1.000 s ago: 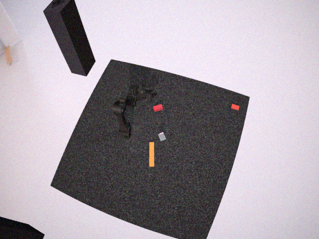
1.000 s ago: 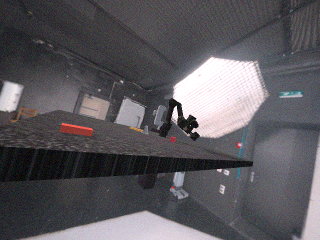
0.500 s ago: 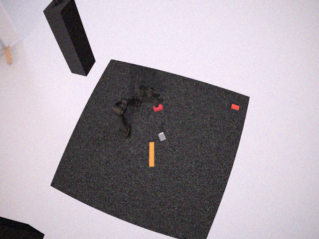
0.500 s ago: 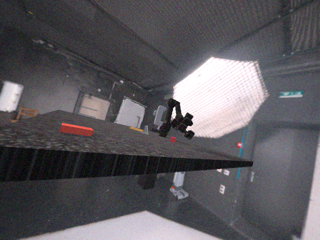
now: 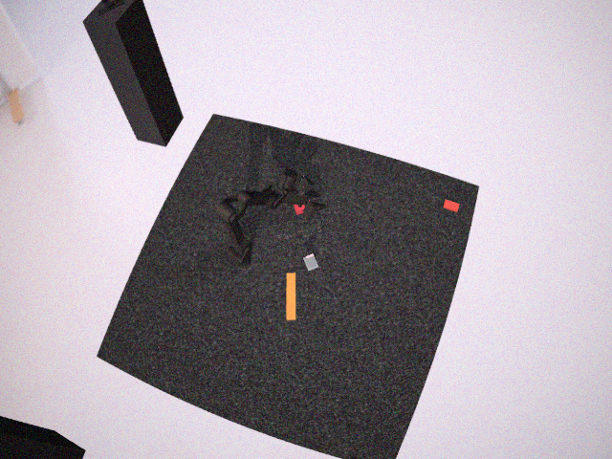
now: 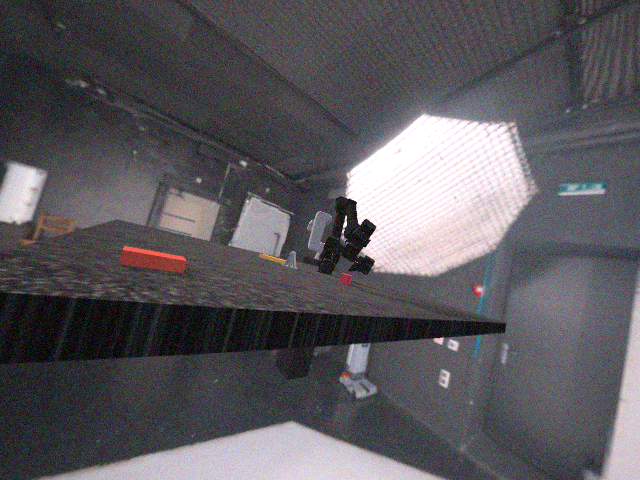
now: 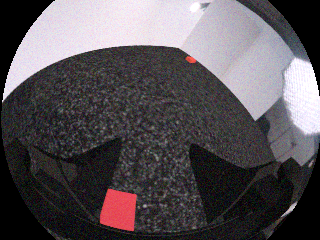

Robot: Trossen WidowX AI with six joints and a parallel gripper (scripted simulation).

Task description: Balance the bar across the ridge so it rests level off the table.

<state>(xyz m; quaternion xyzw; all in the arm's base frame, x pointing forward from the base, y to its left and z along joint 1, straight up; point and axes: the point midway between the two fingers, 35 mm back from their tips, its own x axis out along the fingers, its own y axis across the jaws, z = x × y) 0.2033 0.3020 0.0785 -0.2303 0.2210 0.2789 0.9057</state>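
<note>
Right now the orange bar is 400 mm to the right of my gripper tip, 50 mm below it and 10 mm ahead of it. The rest, counted from my gripper tip: red block 510 mm ahead, 180 mm to the left, 50 mm below.
</note>
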